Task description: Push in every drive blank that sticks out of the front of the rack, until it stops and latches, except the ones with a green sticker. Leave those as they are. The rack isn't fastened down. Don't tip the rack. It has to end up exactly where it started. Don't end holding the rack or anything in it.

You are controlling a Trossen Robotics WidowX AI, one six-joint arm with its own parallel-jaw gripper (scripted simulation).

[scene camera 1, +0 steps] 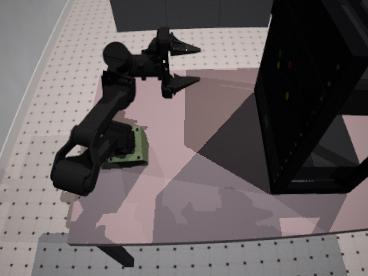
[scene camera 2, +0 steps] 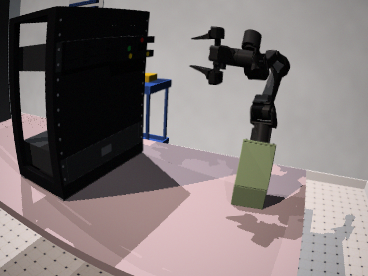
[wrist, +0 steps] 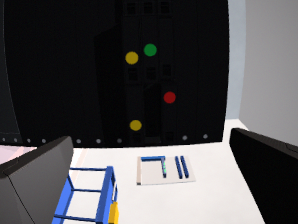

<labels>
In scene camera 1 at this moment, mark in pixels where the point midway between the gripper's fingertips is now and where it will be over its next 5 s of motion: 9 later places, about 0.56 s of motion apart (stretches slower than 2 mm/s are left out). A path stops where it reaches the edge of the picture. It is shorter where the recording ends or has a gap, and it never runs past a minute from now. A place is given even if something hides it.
My gripper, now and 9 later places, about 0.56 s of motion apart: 200,65; 200,65; 212,66; 239,65; 257,64; 269,64; 273,63; 274,62; 277,62; 280,62
</labels>
